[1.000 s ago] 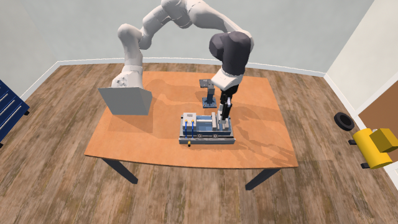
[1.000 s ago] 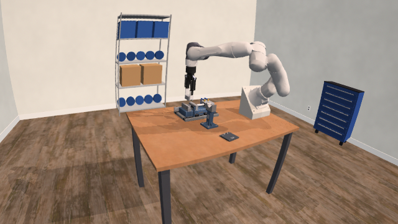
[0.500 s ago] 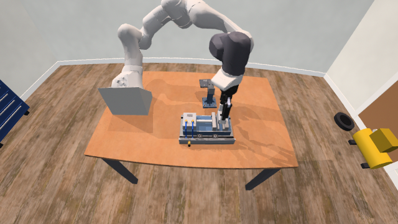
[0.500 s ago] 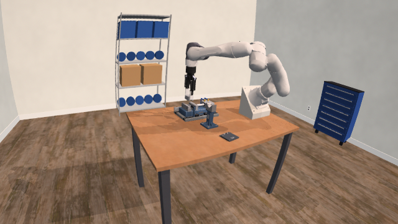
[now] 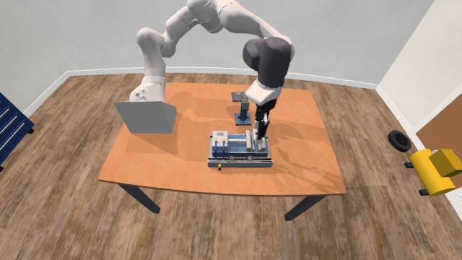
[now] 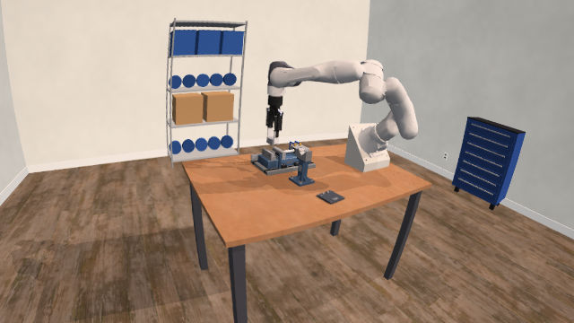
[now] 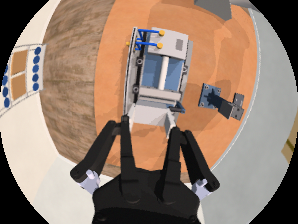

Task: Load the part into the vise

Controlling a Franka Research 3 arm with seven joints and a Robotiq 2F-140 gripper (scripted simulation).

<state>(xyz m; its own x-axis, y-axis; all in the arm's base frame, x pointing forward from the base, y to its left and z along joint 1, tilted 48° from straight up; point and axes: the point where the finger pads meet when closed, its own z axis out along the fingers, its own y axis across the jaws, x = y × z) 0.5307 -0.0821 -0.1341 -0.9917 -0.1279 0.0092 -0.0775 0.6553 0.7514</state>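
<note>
Right now my hand is 30 mm above the part. Also, from my hand: fixed jaw (30 mm ahead, 20 mm to the left, 90 mm below); air cylinder (160 mm behind, 10 mm to the left, 90 mm below); vise (70 mm behind, 10 mm to the left, 130 mm below).
</note>
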